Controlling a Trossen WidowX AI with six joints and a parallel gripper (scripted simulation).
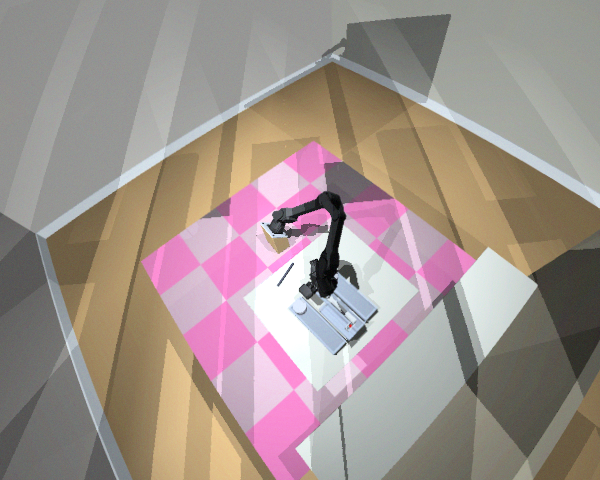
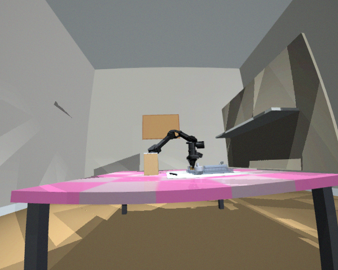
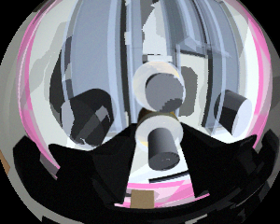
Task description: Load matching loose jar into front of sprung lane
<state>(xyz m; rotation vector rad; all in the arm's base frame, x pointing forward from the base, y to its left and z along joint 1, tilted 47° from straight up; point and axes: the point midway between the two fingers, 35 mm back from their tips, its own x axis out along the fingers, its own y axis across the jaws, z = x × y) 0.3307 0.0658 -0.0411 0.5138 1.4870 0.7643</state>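
Now: the grey lane fixture 15 cm ahead of my gripper tip and 2 cm below it. From my gripper tip the other things lie so: wall shelf: 50 cm ahead, 7 cm to the left, 33 cm above; thin black rod: 16 cm behind, 9 cm to the right, 3 cm below; red mark: 23 cm ahead, 3 cm above.
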